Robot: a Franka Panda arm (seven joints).
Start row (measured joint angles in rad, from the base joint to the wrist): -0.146 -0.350 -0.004 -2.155 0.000 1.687 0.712
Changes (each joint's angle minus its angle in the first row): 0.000 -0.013 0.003 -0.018 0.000 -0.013 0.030; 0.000 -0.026 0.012 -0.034 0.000 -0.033 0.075; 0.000 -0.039 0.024 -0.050 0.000 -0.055 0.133; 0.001 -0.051 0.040 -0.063 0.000 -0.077 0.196; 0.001 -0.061 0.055 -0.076 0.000 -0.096 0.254; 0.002 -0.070 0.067 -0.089 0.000 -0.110 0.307; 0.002 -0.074 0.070 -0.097 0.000 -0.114 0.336; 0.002 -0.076 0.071 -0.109 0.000 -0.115 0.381; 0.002 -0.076 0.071 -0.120 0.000 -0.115 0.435; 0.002 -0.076 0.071 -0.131 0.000 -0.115 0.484; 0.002 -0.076 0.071 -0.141 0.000 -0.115 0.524
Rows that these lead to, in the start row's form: -0.146 -0.363 -0.001 -2.173 0.000 1.674 0.742; -0.146 -0.376 0.008 -2.189 0.000 1.654 0.787; -0.146 -0.389 0.020 -2.205 0.000 1.632 0.845; -0.145 -0.401 0.036 -2.218 0.000 1.610 0.908; -0.145 -0.411 0.051 -2.231 0.000 1.591 0.966; -0.144 -0.420 0.063 -2.244 0.000 1.577 1.019; -0.144 -0.424 0.066 -2.252 0.000 1.573 1.048; -0.144 -0.426 0.067 -2.264 0.000 1.572 1.093; -0.144 -0.426 0.067 -2.275 0.000 1.572 1.147; -0.144 -0.426 0.067 -2.286 0.000 1.572 1.196; -0.144 -0.426 0.067 -2.296 0.000 1.572 1.236
